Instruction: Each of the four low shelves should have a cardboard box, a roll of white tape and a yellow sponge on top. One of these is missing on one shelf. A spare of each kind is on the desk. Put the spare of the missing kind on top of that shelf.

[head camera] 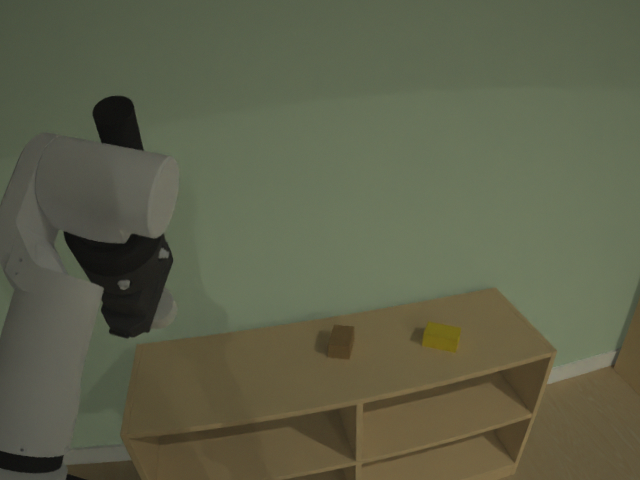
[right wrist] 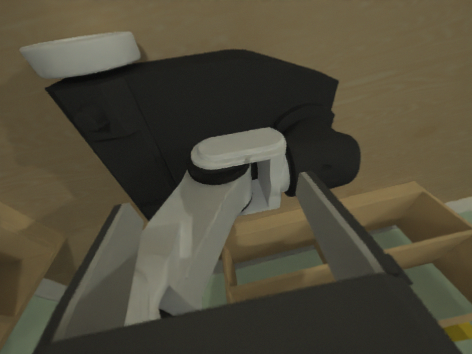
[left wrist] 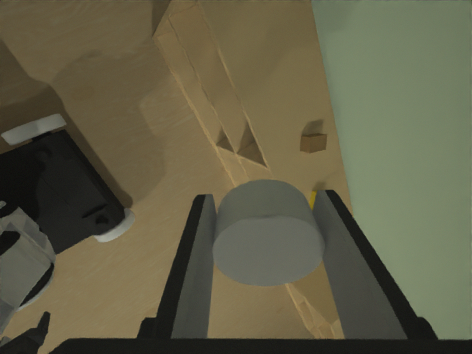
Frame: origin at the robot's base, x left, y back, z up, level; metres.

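Seen in the pictures: left gripper, fingertip midpoint: (head camera: pixel 149 307) (left wrist: pixel 263 205); right gripper, fingertip midpoint: (right wrist: pixel 218 197) (left wrist: pixel 27 325).
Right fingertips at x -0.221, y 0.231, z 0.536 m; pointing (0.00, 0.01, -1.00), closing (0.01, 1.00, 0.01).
Observation:
A point is followed by its place in that frame.
A low wooden shelf (head camera: pixel 248 372) @(x 0.133, y -0.814, z 0.611 m) (left wrist: pixel 280 85) @(x 0.116, y -0.805, z 0.611 m) (right wrist: pixel 432 217) stands against the wall. On its top lie a brown cardboard box (head camera: pixel 340 342) @(x -0.127, y -0.850, z 0.660 m) (left wrist: pixel 313 143) @(x -0.121, y -0.858, z 0.661 m) near the middle and a yellow sponge (head camera: pixel 440 337) @(x -0.411, y -0.830, z 0.654 m) (left wrist: pixel 313 199) @(x -0.397, y -0.836, z 0.629 m) (right wrist: pixel 459 331) to the right in the head view. No white tape shows on the visible part of this top. My left gripper (head camera: pixel 129 331) (left wrist: pixel 263 205) @(x 0.178, y -0.355, z 1.152 m) is shut on a roll of white tape (head camera: pixel 165 311) @(x 0.150, y -0.332, z 1.161 m) (left wrist: pixel 268 250) @(x 0.169, y -0.342, z 1.169 m), held in the air near the shelf's left end in the head view. My right gripper (right wrist: pixel 218 197) @(x -0.221, y 0.231, z 0.536 m) is open and empty. The desk does not show.
The robot's black base (left wrist: pixel 65 195) @(x -0.002, y 0.047, z 0.191 m) (right wrist: pixel 200 100) @(x -0.155, y 0.213, z 0.169 m) is on the wooden floor, beside the shelf in the left wrist view. Another wooden unit (right wrist: pixel 25 240) @(x 0.319, y -0.638, z 0.080 m) shows at the left of the right wrist view. A wooden panel (head camera: pixel 631 343) @(x -1.504, y -1.119, z 0.193 m) shows at the head view's right edge.

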